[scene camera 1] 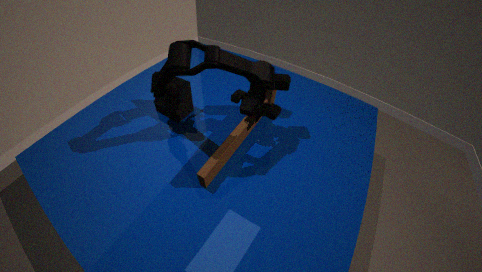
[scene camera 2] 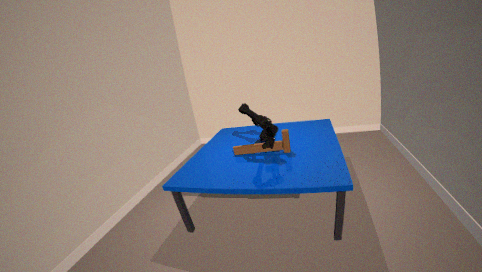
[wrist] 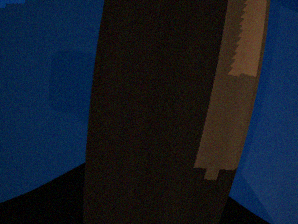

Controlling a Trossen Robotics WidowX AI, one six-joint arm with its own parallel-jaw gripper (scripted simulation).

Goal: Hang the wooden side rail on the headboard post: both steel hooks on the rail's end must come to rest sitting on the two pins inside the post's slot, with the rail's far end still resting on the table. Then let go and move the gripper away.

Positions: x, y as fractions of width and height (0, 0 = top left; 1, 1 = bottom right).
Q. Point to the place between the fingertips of the gripper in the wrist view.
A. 0.48, 0.77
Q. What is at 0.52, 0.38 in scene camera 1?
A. The gripper.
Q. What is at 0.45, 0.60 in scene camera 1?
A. A wooden side rail.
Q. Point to a wooden side rail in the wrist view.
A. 0.58, 0.43
